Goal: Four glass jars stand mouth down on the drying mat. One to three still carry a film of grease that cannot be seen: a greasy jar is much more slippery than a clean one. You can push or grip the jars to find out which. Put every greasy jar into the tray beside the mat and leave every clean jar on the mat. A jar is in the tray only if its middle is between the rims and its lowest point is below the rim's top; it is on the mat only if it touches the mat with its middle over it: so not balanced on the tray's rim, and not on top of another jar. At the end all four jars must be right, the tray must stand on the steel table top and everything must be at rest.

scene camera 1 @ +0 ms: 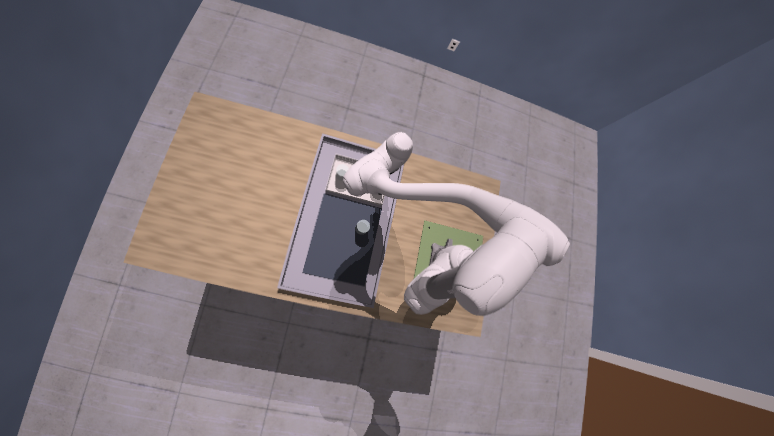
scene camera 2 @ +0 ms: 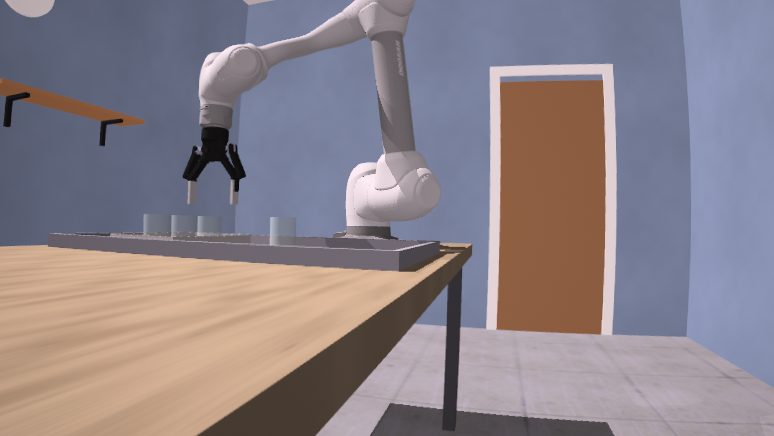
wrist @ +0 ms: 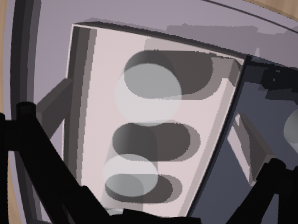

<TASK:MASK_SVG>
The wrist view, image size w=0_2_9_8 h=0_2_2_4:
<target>gripper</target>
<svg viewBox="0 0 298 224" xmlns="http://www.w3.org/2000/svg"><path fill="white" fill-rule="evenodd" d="M237 112L227 139L250 186L253 186L253 188L226 224L261 224L274 194L279 195L278 224L298 224L298 166L293 171L286 169L286 164L280 159L275 158L276 155L246 114ZM0 113L0 224L9 224L8 151L19 151L30 181L52 224L201 224L200 218L184 216L161 218L143 211L123 208L122 214L109 215L91 190L85 185L80 186L50 141L71 110L74 79L64 78L37 104L28 101L18 103L16 105L16 120L5 120L5 115Z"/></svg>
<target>jar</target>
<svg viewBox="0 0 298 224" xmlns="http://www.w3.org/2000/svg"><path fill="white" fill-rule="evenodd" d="M104 184L100 203L109 215L122 214L123 208L143 211L144 195L136 197L123 196L113 192Z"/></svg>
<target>jar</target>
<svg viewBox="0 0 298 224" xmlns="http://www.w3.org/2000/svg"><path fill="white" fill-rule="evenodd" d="M142 50L133 54L127 60L115 87L115 103L120 113L130 122L140 126L156 126L174 116L180 106L182 92L169 58L159 51Z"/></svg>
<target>pale tray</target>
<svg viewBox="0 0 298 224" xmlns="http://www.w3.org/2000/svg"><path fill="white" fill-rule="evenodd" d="M72 24L66 78L74 79L71 110L63 120L62 159L78 184L80 186L87 186L100 202L105 184L102 171L111 137L119 126L130 123L130 121L122 116L116 106L114 98L116 83L127 60L133 54L142 50L159 51L167 56L174 66L182 89L182 99L178 111L171 119L157 126L149 126L157 139L158 182L153 190L144 194L143 212L162 218L186 217L220 135L244 59L225 51L158 35L79 22Z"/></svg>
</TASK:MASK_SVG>
